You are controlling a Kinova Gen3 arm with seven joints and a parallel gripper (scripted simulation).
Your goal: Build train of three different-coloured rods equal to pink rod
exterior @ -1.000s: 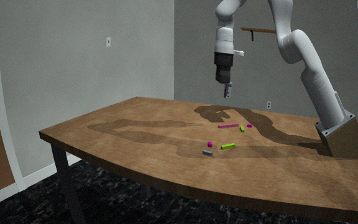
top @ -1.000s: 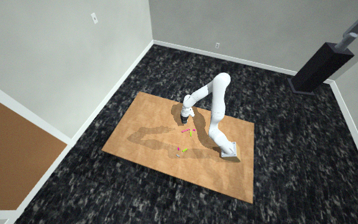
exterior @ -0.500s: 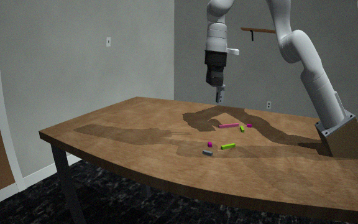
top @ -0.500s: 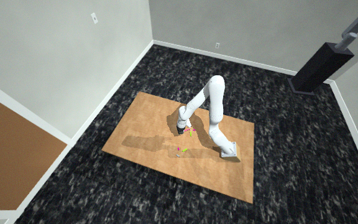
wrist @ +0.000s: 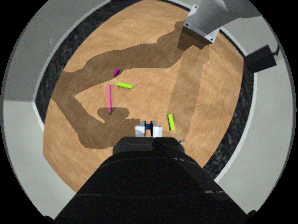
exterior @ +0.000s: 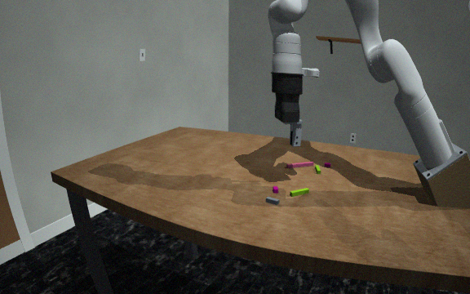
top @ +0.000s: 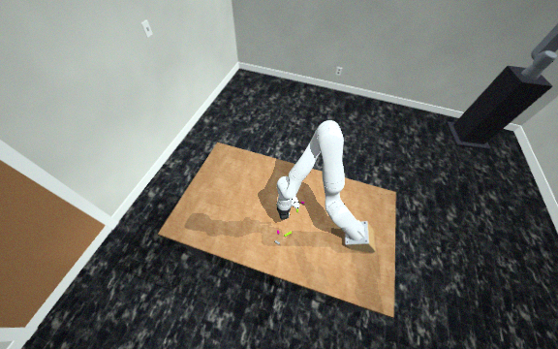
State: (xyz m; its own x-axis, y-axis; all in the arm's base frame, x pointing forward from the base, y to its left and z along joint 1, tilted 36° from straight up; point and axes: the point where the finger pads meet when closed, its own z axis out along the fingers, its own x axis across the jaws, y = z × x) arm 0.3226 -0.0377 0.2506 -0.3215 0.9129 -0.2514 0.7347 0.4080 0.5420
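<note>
The grey rod is 13 cm to the left of my hand, 11 cm below it and 3 cm ahead of it. From my hand the other things lie so: blue rod (1 cm below); then pink rod (14 cm to the right, 11 cm below, 1 cm behind).
</note>
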